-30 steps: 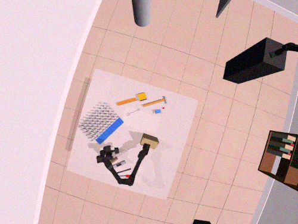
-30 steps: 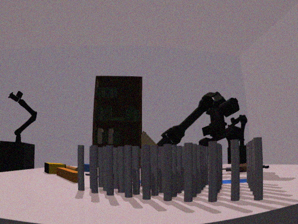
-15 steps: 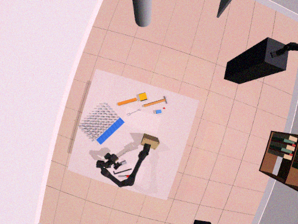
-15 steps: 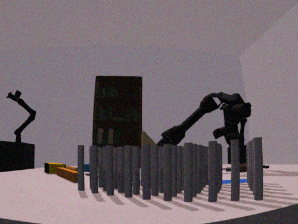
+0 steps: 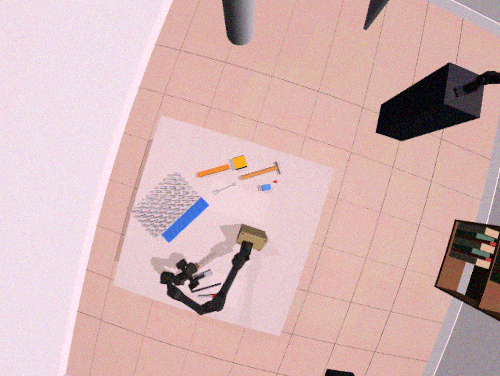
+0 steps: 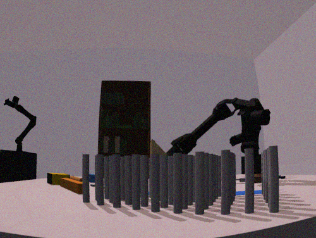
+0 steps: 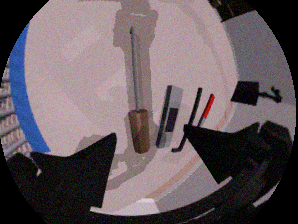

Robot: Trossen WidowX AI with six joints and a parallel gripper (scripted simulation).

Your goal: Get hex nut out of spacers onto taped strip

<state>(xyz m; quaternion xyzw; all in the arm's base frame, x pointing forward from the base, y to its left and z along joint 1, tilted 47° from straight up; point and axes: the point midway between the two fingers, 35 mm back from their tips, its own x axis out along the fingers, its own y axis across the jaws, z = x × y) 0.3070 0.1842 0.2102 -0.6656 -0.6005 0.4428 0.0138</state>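
My gripper tip is 50 mm past the grey block, 60 mm to the right of it and 70 mm above it. Also, from my gripper tip: red-handled tool (160 mm behind, 190 mm to the left, 80 mm below); blue taped strip (160 mm ahead, 290 mm to the right, 80 mm below); orange bar (50 mm ahead, 680 mm to the right, 70 mm below).
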